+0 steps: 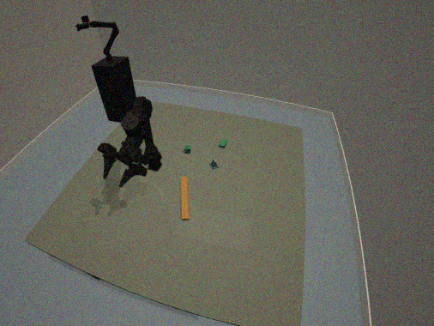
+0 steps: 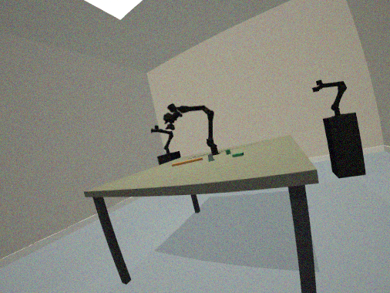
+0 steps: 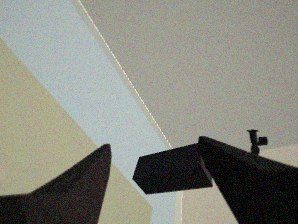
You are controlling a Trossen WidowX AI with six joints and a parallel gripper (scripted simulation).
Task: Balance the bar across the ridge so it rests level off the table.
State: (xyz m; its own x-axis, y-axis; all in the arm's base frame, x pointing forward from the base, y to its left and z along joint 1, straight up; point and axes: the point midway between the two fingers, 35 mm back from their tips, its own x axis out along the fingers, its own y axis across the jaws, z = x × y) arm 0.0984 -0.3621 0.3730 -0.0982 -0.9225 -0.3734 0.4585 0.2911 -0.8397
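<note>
My gripper tip is now 35 cm above the orange bar, 24 cm to the right of it and 14 cm short of it.
</note>
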